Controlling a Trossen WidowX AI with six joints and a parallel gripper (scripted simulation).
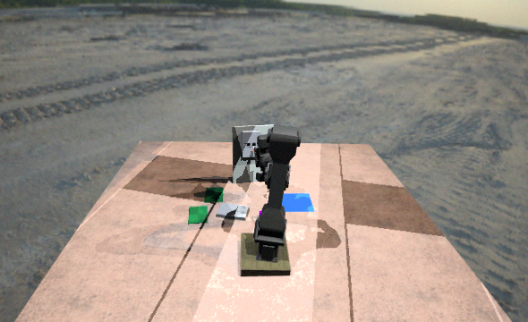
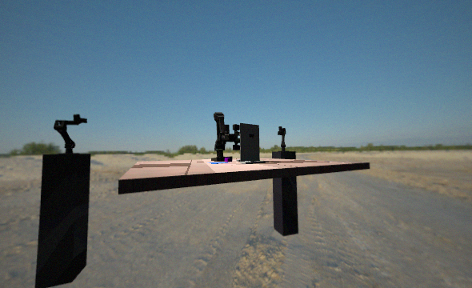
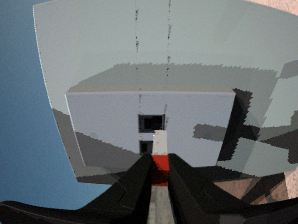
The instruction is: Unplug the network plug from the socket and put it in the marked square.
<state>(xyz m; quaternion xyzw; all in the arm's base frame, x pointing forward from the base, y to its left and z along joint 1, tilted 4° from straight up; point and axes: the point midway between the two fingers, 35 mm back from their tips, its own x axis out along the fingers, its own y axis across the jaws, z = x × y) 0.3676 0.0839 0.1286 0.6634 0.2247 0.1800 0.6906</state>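
The grey upright panel is 5 cm ahead of my gripper tip, 2 cm to the left of it and 6 cm below it. Also, from my gripper tip: network plug: 20 cm behind, 7 cm to the right, 17 cm below.
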